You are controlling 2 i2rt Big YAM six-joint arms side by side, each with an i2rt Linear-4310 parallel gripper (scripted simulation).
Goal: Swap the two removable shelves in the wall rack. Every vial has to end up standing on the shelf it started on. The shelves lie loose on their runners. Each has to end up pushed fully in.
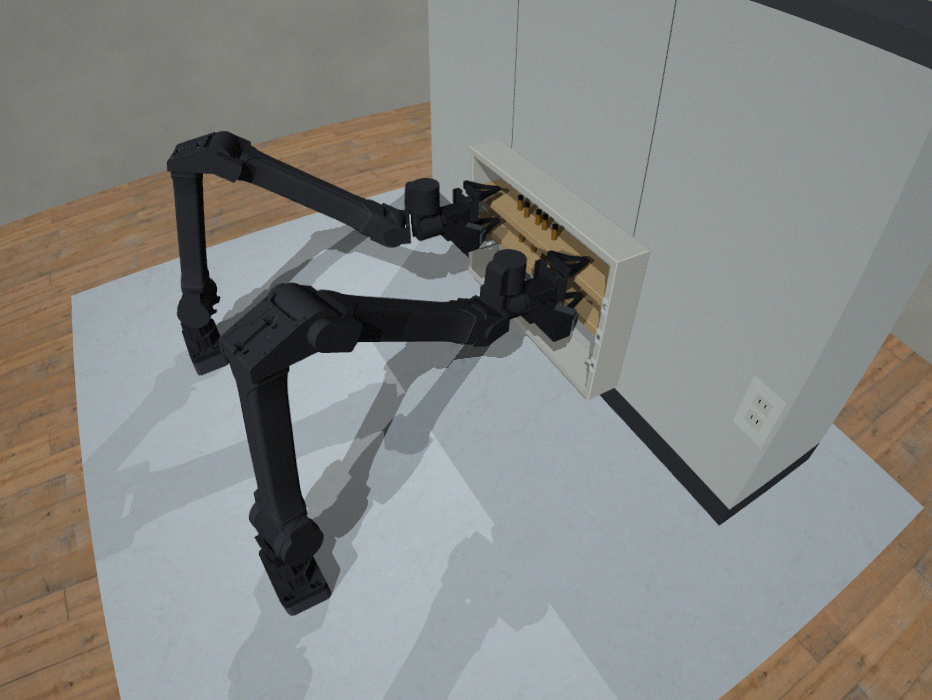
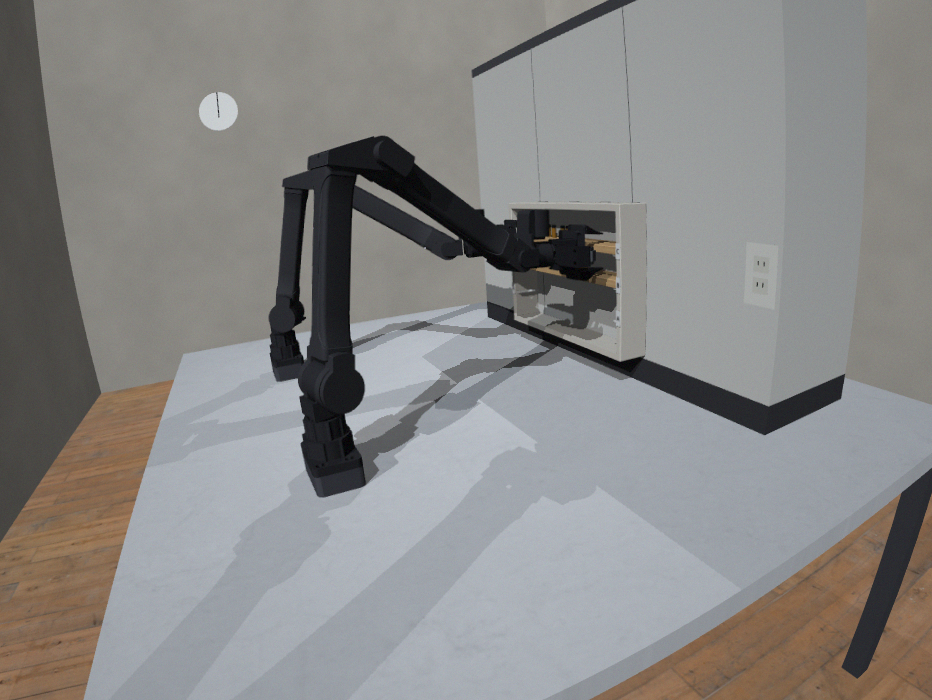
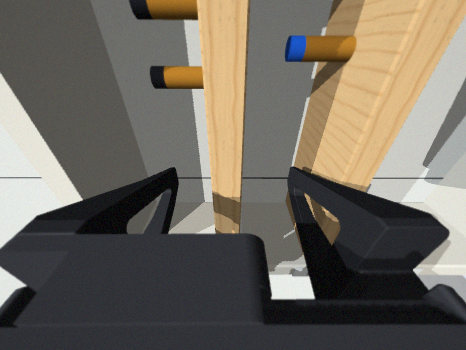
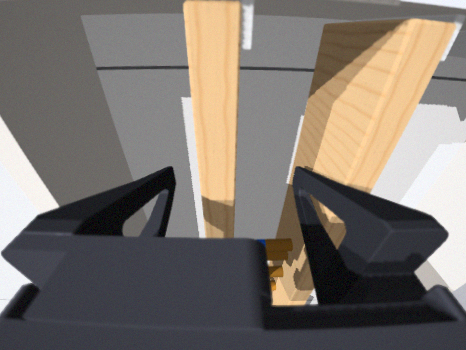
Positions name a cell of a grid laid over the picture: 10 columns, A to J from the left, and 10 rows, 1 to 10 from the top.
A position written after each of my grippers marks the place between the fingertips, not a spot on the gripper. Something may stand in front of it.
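Observation:
Image 1 gives me my left gripper (image 1: F3) and my right gripper (image 1: G4), along with a wooden shelf (image 1: F4), another wooden shelf (image 1: G4) and a wall rack (image 1: G4). In image 2 I find the wall rack (image 2: G4). Image 3 shows me a vial (image 3: G2), and there I also see my left gripper (image 3: E5) and the wall rack (image 3: B4). My right gripper (image 4: F5) is visible in image 4.

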